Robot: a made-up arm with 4 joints.
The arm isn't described. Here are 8 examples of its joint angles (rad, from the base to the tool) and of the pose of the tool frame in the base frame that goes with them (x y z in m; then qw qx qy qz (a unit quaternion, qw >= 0)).
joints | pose
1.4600 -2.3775 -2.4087 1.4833 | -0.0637 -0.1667 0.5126 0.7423 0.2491 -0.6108 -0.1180
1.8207 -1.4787 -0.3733 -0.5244 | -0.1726 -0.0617 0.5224 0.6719 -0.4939 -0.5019 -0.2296
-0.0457 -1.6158 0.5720 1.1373 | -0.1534 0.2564 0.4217 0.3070 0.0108 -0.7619 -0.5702
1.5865 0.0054 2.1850 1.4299 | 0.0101 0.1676 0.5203 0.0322 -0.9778 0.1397 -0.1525
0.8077 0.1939 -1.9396 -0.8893 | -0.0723 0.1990 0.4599 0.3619 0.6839 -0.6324 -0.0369
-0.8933 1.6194 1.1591 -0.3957 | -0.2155 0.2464 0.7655 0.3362 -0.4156 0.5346 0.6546
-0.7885 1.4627 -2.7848 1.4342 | -0.2810 0.0419 0.8329 0.1979 0.0492 0.7195 -0.6639
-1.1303 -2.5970 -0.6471 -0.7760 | -0.1476 0.1475 0.6812 0.2409 -0.2896 0.7785 -0.5020
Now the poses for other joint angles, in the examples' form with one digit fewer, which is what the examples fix.
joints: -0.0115 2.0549 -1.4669 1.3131
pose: -0.022 0.143 0.808 0.206 -0.266 0.740 -0.582
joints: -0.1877 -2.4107 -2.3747 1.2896
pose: 0.003 0.146 0.522 0.517 0.615 -0.267 0.532
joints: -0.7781 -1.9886 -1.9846 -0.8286
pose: -0.165 0.324 0.654 0.413 -0.480 0.282 -0.721
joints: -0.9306 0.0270 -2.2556 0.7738
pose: -0.414 -0.072 0.559 0.584 0.596 0.550 -0.049
